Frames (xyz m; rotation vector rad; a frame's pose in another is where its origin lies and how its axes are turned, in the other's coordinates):
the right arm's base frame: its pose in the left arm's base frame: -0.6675 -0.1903 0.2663 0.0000 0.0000 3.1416
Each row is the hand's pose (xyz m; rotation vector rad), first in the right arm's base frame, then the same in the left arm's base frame.
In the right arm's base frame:
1: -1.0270 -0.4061 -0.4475 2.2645 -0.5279 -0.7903
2: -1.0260 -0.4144 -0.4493 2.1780 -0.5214 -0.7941
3: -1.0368 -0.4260 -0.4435 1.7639 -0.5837 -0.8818
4: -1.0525 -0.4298 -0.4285 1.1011 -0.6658 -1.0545
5: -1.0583 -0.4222 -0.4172 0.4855 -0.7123 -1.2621
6: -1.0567 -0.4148 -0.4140 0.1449 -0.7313 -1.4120
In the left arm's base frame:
1: 0.3595 0.2158 -0.1812 0.5366 2.3017 0.8911
2: 0.3585 0.2241 -0.1830 0.5376 2.2459 0.9864
3: 0.3693 0.2357 -0.1772 0.6245 1.8871 1.3263
4: 0.3850 0.2395 -0.1622 0.7254 1.1997 1.6516
5: 0.3908 0.2319 -0.1509 0.7565 0.5156 1.6936
6: 0.3892 0.2245 -0.1477 0.7502 0.1486 1.5961

